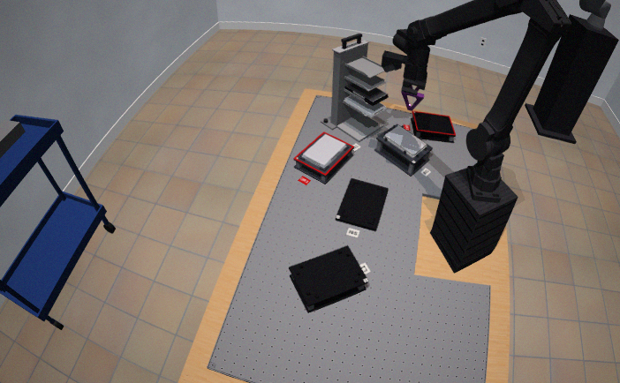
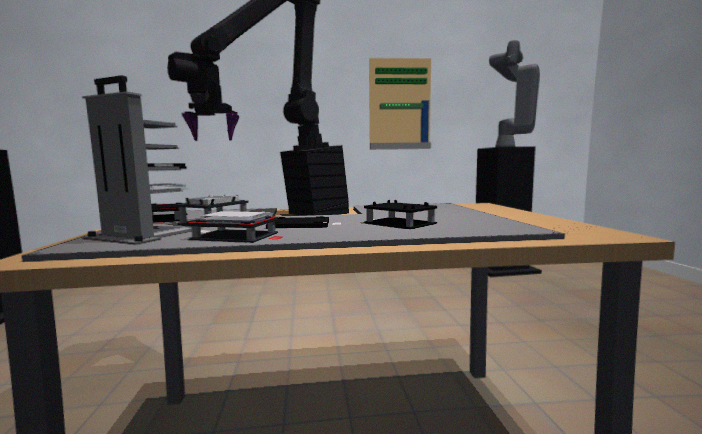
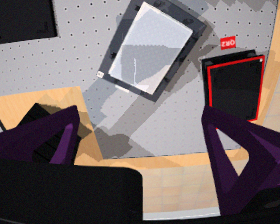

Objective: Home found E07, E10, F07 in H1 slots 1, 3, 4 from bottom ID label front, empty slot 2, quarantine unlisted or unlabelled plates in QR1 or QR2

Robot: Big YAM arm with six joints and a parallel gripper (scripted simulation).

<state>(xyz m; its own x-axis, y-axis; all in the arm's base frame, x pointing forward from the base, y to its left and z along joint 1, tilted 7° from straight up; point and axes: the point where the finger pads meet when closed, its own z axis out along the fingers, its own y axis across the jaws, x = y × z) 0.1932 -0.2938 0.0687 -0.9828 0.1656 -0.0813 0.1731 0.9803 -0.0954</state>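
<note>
My hand is 10 mm past the regrip nest, 10 mm to the left of it and 190 mm above it. The rest, counted from my hand: RG label (90 mm behind, 50 mm to the left, 250 mm below); then dark plate (140 mm ahead, 130 mm to the right, 80 mm below); then grey plate hotel H1 (200 mm ahead, 180 mm to the right, 90 mm below).
</note>
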